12 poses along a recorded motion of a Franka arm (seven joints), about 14 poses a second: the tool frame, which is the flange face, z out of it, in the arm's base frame.
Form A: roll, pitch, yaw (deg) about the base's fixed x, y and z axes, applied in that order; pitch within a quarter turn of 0, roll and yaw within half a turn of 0; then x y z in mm.
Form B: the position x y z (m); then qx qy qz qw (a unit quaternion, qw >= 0). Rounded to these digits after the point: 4 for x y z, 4 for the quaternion.
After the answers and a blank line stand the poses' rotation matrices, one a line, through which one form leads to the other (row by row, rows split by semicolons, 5 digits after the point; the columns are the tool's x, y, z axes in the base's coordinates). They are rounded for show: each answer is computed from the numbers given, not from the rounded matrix.
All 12 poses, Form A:
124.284 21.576 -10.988 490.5 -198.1 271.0
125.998 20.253 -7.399 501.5 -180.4 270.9
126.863 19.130 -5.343 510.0 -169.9 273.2
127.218 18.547 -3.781 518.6 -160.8 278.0
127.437 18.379 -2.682 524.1 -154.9 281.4
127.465 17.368 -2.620 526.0 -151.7 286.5
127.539 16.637 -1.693 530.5 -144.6 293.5
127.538 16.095 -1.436 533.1 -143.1 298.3
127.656 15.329 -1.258 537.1 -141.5 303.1
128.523 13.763 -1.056 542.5 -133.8 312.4
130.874 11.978 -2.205 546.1 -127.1 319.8
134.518 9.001 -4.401 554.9 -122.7 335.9
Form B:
0.4905 -0.1981 0.2710 0.8729 0.0039 -0.2087 0.4411
0.5015 -0.1804 0.2709 0.8804 0.0231 -0.1852 0.4359
0.5100 -0.1699 0.2732 0.8845 0.0331 -0.1690 0.4336
0.5186 -0.1608 0.2780 0.8860 0.0424 -0.1587 0.4337
0.5241 -0.1549 0.2814 0.8865 0.0500 -0.1534 0.4336
0.5260 -0.1517 0.2865 0.8878 0.0465 -0.1454 0.4343
0.5305 -0.1446 0.2935 0.8884 0.0508 -0.1362 0.4354
0.5331 -0.1431 0.2983 0.8889 0.0507 -0.1311 0.4360
0.5371 -0.1415 0.3031 0.8900 0.0491 -0.1245 0.4358
0.5425 -0.1338 0.3124 0.8947 0.0438 -0.1119 0.4301
0.5461 -0.1271 0.3198 0.9052 0.0260 -0.1028 0.4115
0.5549 -0.1227 0.3359 0.9199 -0.0050 -0.0871 0.3823

0.91288 0.19091 -0.36083; -0.17725 -0.61088 -0.77163; -0.36774 0.76836 -0.52383
0.93036 0.20204 -0.30595; -0.12082 -0.61893 -0.77610; -0.34617 0.75902 -0.55142
0.94067 0.20519 -0.27024; -0.08798 -0.62171 -0.77829; -0.32771 0.75589 -0.56678
0.94600 0.21286 -0.24449; -0.06252 -0.62024 -0.78192; -0.31808 0.75498 -0.57344
0.94795 0.22164 -0.22861; -0.04441 -0.61894 -0.78418; -0.31530 0.75352 -0.57688
0.95341 0.20888 -0.21767; -0.04363 -0.61847 -0.78460; -0.29851 0.75754 -0.58054
0.95772 0.20892 -0.19780; -0.02831 -0.61574 -0.78744; -0.28631 0.75974 -0.58379
0.96050 0.20449 -0.18873; -0.02408 -0.61461 -0.78847; -0.27723 0.76187 -0.58541
0.96419 0.19583 -0.17885; -0.02117 -0.61537 -0.78796; -0.26436 0.76353 -0.58919
0.97112 0.17462 -0.16257; -0.01790 -0.62615 -0.77949; -0.23791 0.75990 -0.60495
0.97750 0.13163 -0.16480; -0.03764 -0.65995 -0.75037; -0.20754 0.73969 -0.64015
0.98477 0.05742 -0.16409; -0.07579 -0.70763 -0.70251; -0.15645 0.70425 -0.69250

